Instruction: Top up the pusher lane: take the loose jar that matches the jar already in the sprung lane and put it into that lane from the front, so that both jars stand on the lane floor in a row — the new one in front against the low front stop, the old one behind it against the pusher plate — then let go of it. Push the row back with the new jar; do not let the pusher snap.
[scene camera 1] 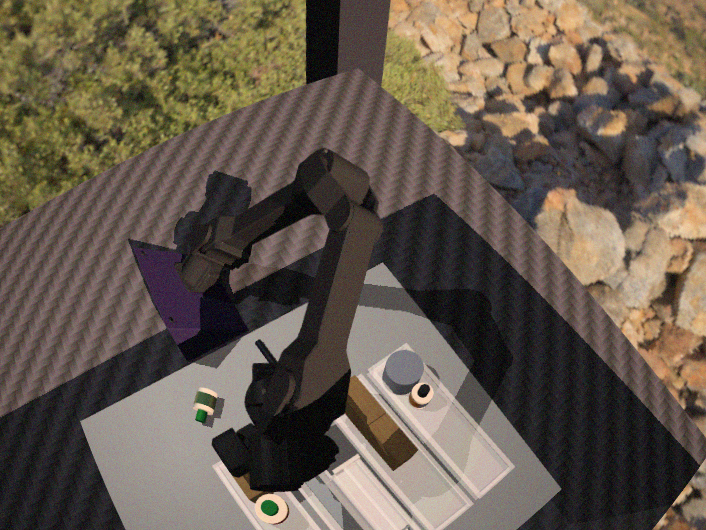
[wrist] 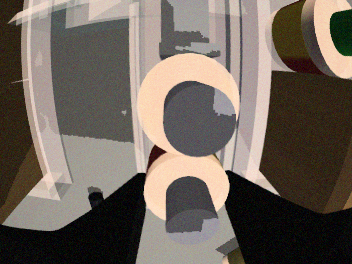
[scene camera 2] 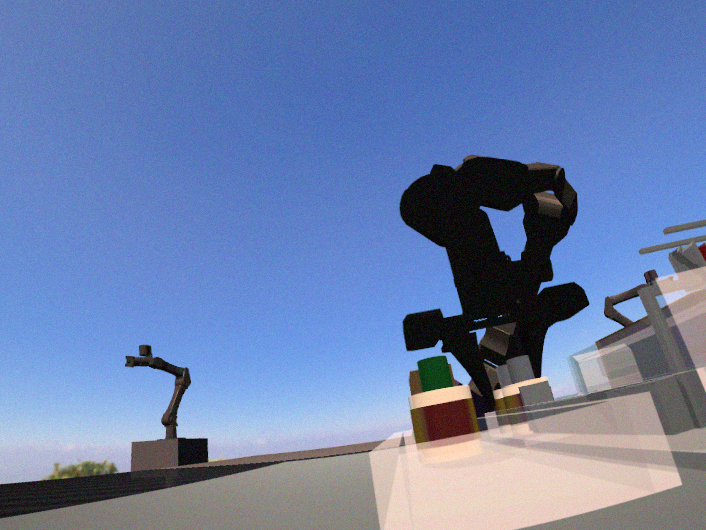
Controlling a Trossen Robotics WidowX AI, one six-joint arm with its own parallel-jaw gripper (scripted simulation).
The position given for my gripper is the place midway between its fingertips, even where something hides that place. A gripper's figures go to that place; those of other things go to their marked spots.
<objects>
My gripper (scene camera 1: 283,440) is 0.74 m from the lens. A brown block (scene camera 1: 390,442): 0.70 m from the lens. A grey cylinder (scene camera 1: 403,370) is 0.76 m from the lens.
</objects>
